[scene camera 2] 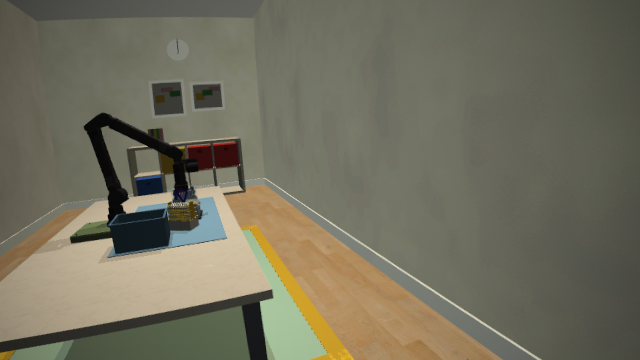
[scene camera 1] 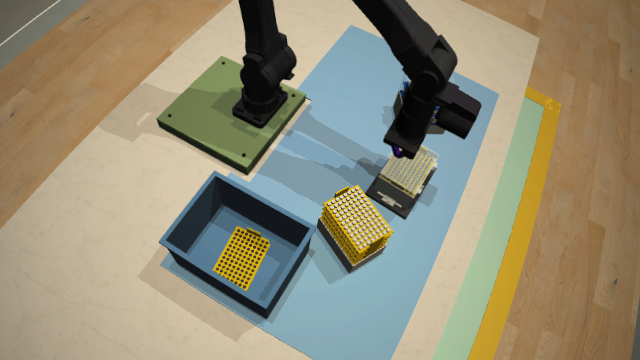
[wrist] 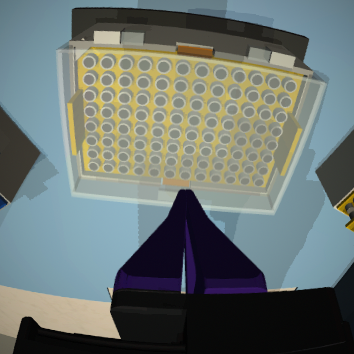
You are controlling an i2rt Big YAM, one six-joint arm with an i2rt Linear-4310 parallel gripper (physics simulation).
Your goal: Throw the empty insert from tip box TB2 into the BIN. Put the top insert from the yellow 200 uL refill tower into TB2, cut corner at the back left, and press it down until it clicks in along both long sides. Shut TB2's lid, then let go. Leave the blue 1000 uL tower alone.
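My gripper (scene camera 1: 397, 151) (scene camera 2: 181, 199) (wrist: 184, 197) is shut and empty. Its fingertips are at the near edge of TB2's clear lid (wrist: 65, 125); contact is unclear. The lid lies over TB2 (scene camera 1: 392, 195); whether it is latched is unclear. A yellow insert full of tips (scene camera 1: 412, 170) (wrist: 175, 105) sits inside under the lid, its cut corner at the upper left in the wrist view. The yellow refill tower (scene camera 1: 357, 217) (scene camera 2: 181, 212) stands between TB2 and the bin (scene camera 1: 200, 272) (scene camera 2: 140, 235). The empty yellow insert (scene camera 1: 242, 257) lies on the bin's floor.
The blue tower (scene camera 1: 398, 107) (wrist: 15, 160) stands behind the arm's wrist, partly hidden in scene camera 1. The arm's green base plate (scene camera 1: 200, 110) (scene camera 2: 90, 231) is beside the blue mat (scene camera 1: 330, 75). A shelf unit (scene camera 2: 242, 175) stands beyond the table.
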